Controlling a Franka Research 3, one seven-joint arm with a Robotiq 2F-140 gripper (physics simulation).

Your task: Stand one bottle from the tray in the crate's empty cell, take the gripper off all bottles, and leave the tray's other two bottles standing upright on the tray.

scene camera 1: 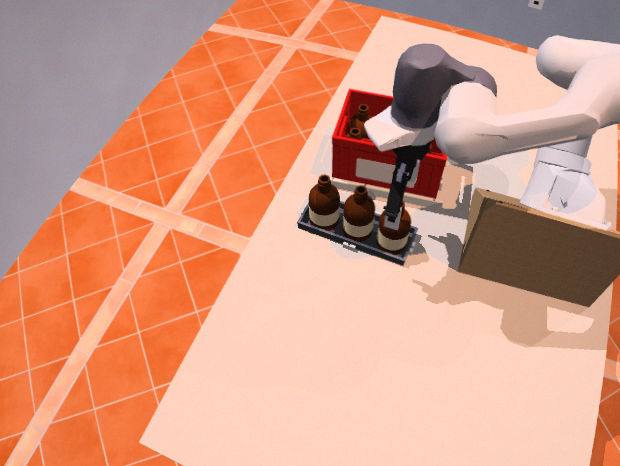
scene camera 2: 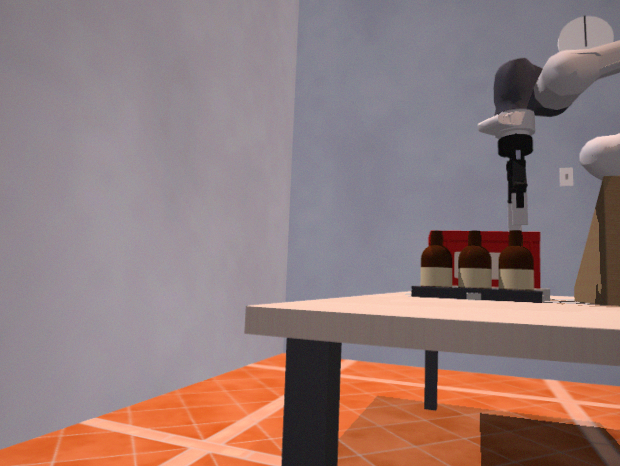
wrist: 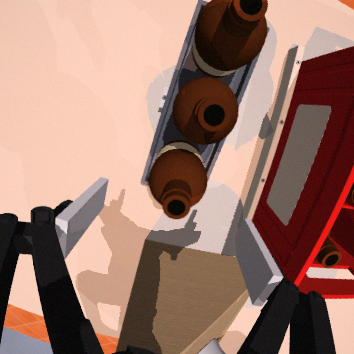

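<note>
Three brown bottles with cream labels stand upright on the dark tray (scene camera 1: 373,251) (scene camera 2: 441,292) (wrist: 180,65): the left bottle (scene camera 1: 324,204) (scene camera 2: 436,273) (wrist: 227,42), the middle bottle (scene camera 1: 358,217) (scene camera 2: 474,273) (wrist: 190,107) and the right bottle (scene camera 1: 393,241) (scene camera 2: 516,273) (wrist: 175,172). My gripper (scene camera 1: 394,220) (scene camera 2: 518,220) (wrist: 173,213) is open and empty, pointing down. In scene camera 2 its fingertips are just above the right bottle's neck. In the wrist view that bottle's mouth lies short of the line between the fingertips. The red crate (scene camera 1: 344,162) (scene camera 2: 534,260) (wrist: 320,87) stands behind the tray; the arm hides its empty cell in scene camera 1.
Bottles (scene camera 1: 361,121) (wrist: 330,256) stand in the crate, partly hidden or cut off. A brown board-like block (scene camera 1: 536,250) (scene camera 2: 611,250) (wrist: 192,285) stands right of the tray, by the arm's base. The pale table (scene camera 1: 350,350) (scene camera 2: 400,320) extends in front of the tray.
</note>
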